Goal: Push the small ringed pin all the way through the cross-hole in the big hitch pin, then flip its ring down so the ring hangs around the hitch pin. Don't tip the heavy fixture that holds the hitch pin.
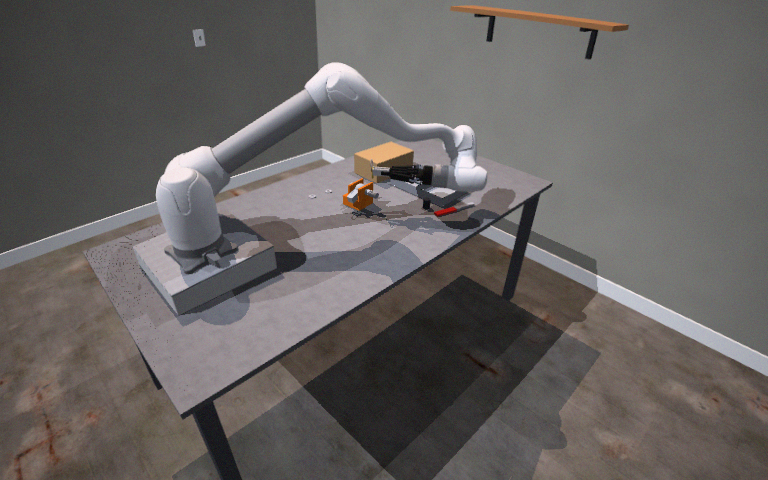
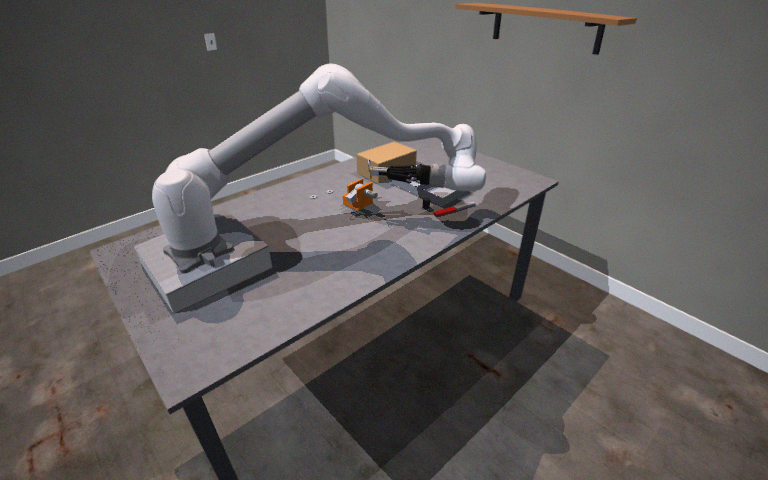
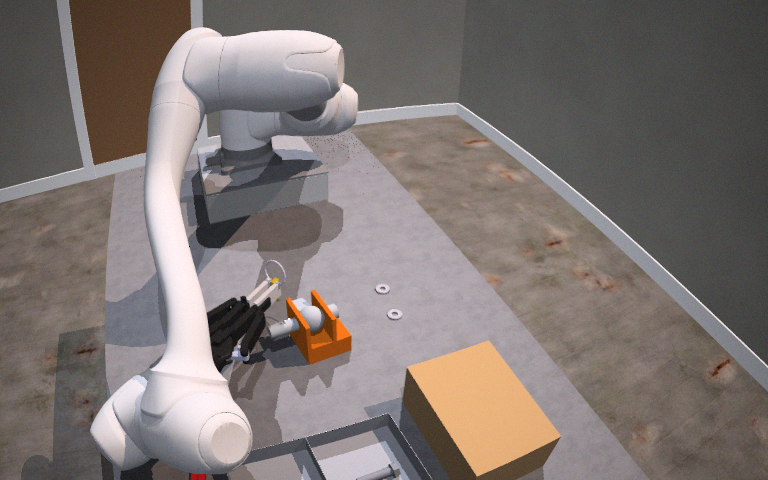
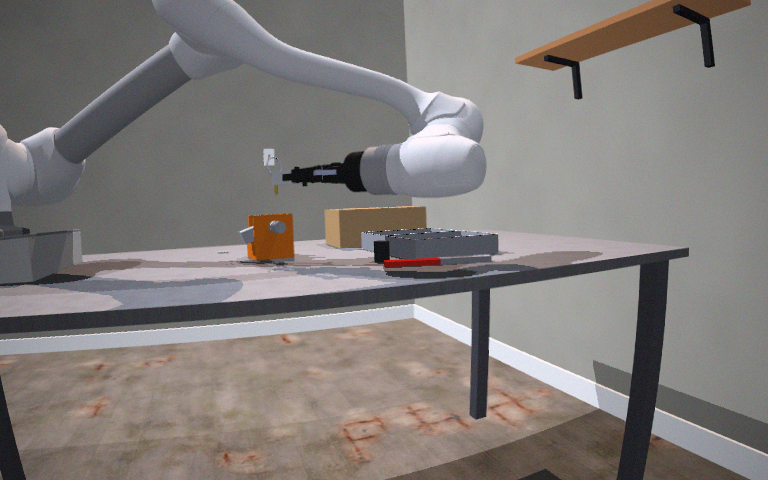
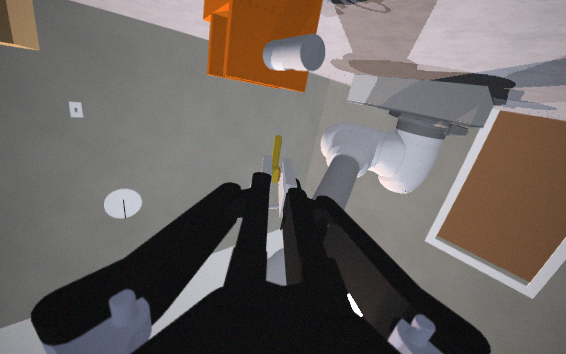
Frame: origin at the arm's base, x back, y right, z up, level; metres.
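Seen in the pictures: gripper, between the fingertips: (image 1: 373, 171) (image 2: 371, 171) (image 3: 274, 286) (image 4: 275, 178) (image 5: 275, 169); arm's base, origin of its link: (image 1: 201, 250) (image 2: 198, 250) (image 3: 246, 158) (image 5: 425, 116).
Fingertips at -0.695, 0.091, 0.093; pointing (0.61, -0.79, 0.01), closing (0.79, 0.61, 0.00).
Offsets run from my fingertips to a thing's top centre, as dx, dy, dz. "spot": to the spot under its first point.
My gripper (image 3: 273, 287) (image 4: 277, 179) (image 5: 275, 169) is shut on the small ringed pin. The pin's yellow shank {spot: +0.002, +0.000, -0.023} (image 4: 275, 189) (image 5: 277, 150) points down below the fingertips, and its silver ring {spot: -0.008, -0.012, +0.043} (image 3: 275, 270) stands up above them. The grey hitch pin (image 3: 283, 328) (image 4: 276, 226) (image 5: 295, 52) lies across the upright orange fixture (image 1: 357, 200) (image 2: 357, 200) (image 3: 329, 348) (image 4: 271, 243) (image 5: 265, 40), with its near end sticking out of the side wall. The held pin hangs in the air above the hitch pin, apart from it. The cross-hole cannot be made out.
A tan box {-0.316, -0.236, -0.075} (image 1: 385, 157) (image 3: 481, 407) (image 4: 373, 226) stands beyond the fixture, beside a grey divided tray {-0.331, +0.037, -0.133} (image 3: 390, 420) (image 4: 444, 247). Two washers {+0.112, -0.261, -0.172} (image 3: 382, 289) {+0.029, -0.251, -0.172} (image 3: 394, 314) lie beside the fixture. A red-handled tool {-0.250, +0.244, -0.164} (image 1: 445, 211) (image 4: 411, 262) and a small black block {-0.178, +0.146, -0.135} (image 4: 381, 251) are near the tray.
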